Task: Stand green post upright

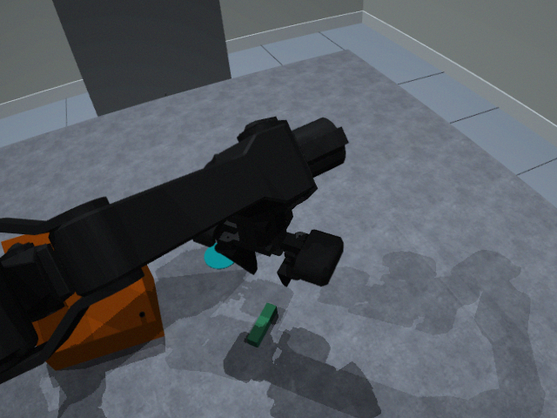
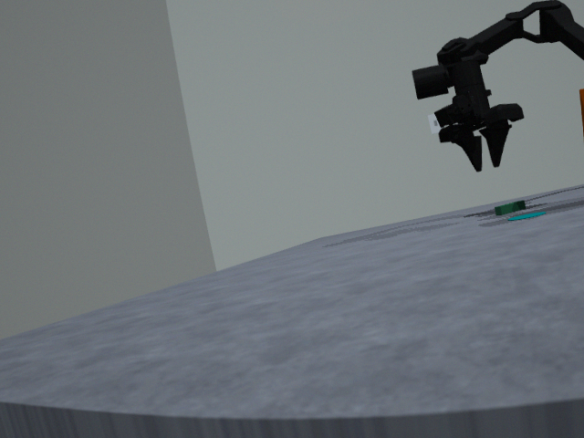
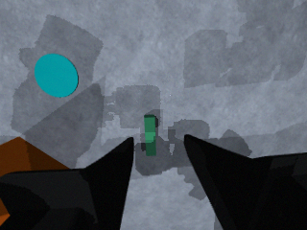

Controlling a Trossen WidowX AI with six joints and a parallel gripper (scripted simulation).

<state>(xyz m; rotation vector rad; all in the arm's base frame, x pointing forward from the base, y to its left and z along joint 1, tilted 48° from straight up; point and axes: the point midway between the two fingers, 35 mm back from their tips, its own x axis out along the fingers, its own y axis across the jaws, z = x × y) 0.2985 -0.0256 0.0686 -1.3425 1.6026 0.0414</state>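
The green post is 8 cm below my gripper tip, 2 cm to the right of it and 2 cm behind it. From my gripper tip the other things lie so: cyan circle: 14 cm to the left, 9 cm below, 6 cm behind.
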